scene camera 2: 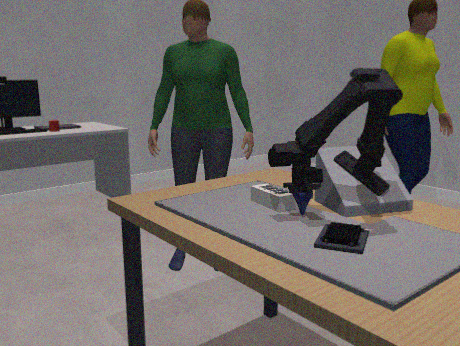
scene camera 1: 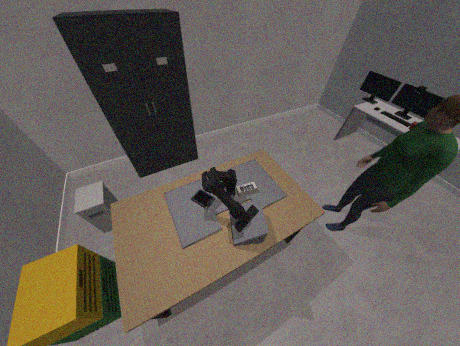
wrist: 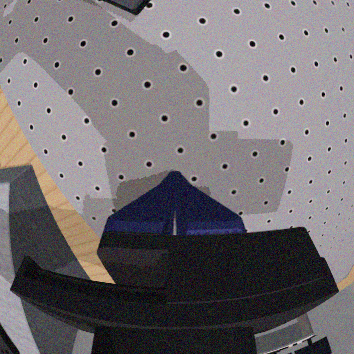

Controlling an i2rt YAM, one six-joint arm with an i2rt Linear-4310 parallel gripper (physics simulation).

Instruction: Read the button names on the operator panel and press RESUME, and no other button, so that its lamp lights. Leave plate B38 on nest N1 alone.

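Frame: origin at the arm's base, x left, y back, z up, level; millimetres.
Where they show: gripper, fingertip midpoint: (scene camera 2: 302, 214) (wrist: 174, 178); arm's base, link origin: (scene camera 2: 360, 173) (scene camera 1: 246, 218).
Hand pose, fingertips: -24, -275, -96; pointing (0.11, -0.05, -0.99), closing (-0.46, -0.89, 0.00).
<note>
Each offset is from my fingertips to the top centre of the thing, as dx, dy, dz. "*": to the spot under its first point. Level surfaces: height alone.
The operator panel @[-153, +24, +49] (scene camera 1: 247, 188) (scene camera 2: 274, 198) is a small white box with dark-marked buttons on top. A corner of the panel (wrist: 285, 335) shows at the bottom right of the wrist view. The button names and any lamp are too small or blurred to read. My gripper (scene camera 2: 302, 214) (wrist: 174, 178) is shut and empty, its blue fingertips together, pointing down a little above the mat beside the panel. A dark square nest with a black plate @[* +214, -90, +17] (scene camera 2: 343, 234) (scene camera 1: 203, 198) on it lies on the mat, apart from the gripper; its label cannot be read.
A grey perforated mat @[dz -7] (scene camera 1: 187, 232) (scene camera 2: 210, 217) (wrist: 300, 45) lies on the wooden table @[dz -20] (scene camera 1: 135, 280) (scene camera 2: 415, 325). The arm stands on a grey sloped base (scene camera 1: 256, 231) (scene camera 2: 330, 192) at the table's edge. A person in green (scene camera 1: 400, 160) (scene camera 2: 200, 90) stands beyond the table.
</note>
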